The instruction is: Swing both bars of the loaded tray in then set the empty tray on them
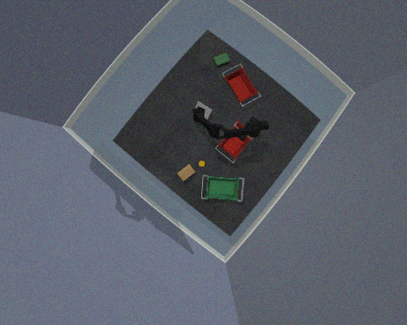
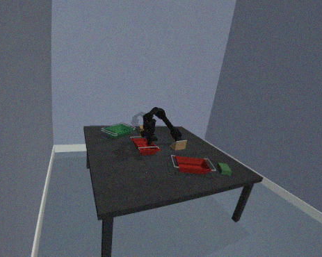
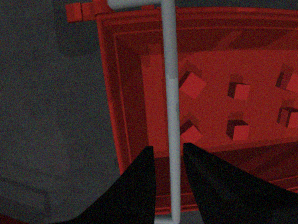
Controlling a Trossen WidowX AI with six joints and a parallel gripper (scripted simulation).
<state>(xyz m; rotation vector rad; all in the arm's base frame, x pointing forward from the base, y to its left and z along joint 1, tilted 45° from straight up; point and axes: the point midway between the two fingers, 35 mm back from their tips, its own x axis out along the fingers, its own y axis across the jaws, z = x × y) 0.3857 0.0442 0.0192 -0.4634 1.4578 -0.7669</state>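
Now: gripper tip 200 mm past the red tray, 340 mm to the right of it and 40 mm above it. Round my gripper tip: green block (450 mm behind, 480 mm to the left, 70 mm below); then tan block (250 mm behind, 500 mm to the right, 60 mm below); then yellow piece (170 mm behind, 380 mm to the right, 80 mm below).
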